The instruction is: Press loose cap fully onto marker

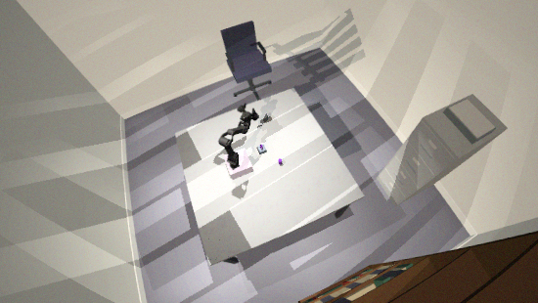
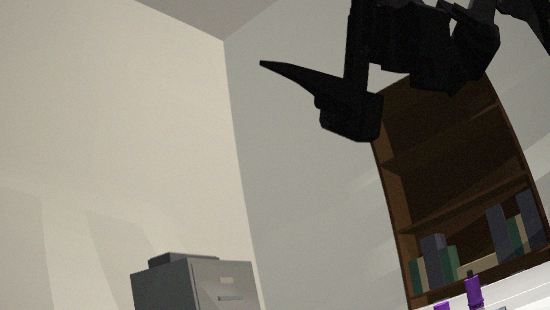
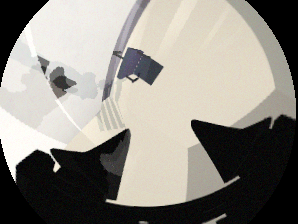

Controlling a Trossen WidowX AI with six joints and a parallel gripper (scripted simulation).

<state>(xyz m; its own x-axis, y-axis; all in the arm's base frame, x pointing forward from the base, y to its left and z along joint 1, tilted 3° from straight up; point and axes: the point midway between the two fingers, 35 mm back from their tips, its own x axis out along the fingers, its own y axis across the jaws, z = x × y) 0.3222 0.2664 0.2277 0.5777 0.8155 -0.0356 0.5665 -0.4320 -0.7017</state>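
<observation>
The marker cap lies 1 cm behind my gripper tip, 45 cm to the right of it and 29 cm below it.
</observation>
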